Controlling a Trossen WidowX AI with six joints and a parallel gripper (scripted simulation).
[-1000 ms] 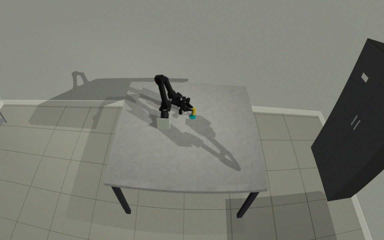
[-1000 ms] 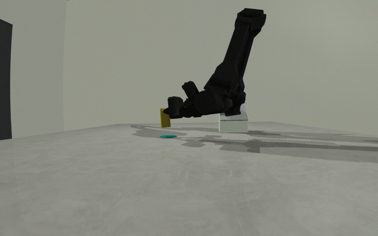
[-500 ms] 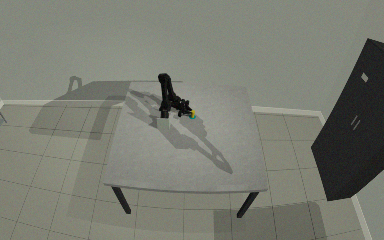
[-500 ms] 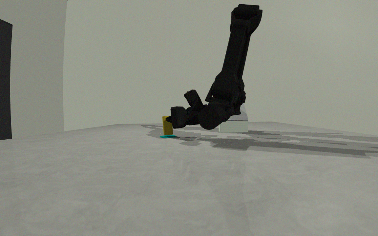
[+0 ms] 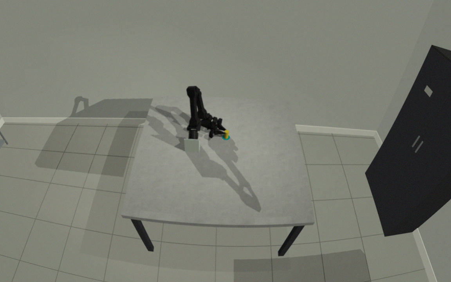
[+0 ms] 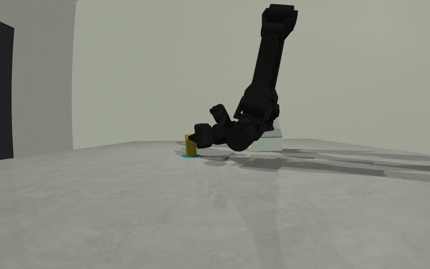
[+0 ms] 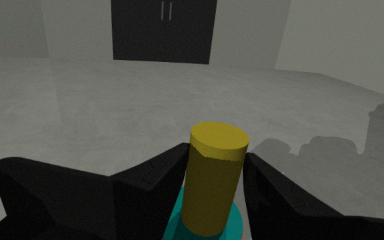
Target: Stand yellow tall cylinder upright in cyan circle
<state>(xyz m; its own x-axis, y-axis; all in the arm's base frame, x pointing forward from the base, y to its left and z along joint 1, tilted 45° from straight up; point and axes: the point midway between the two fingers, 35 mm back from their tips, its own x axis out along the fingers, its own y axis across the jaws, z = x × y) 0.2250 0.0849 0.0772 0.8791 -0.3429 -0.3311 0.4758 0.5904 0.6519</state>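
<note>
Right now the yellow cylinder is 20 mm below my gripper tip. The rest, counted from my gripper tip: cyan circle 60 mm below.
</note>
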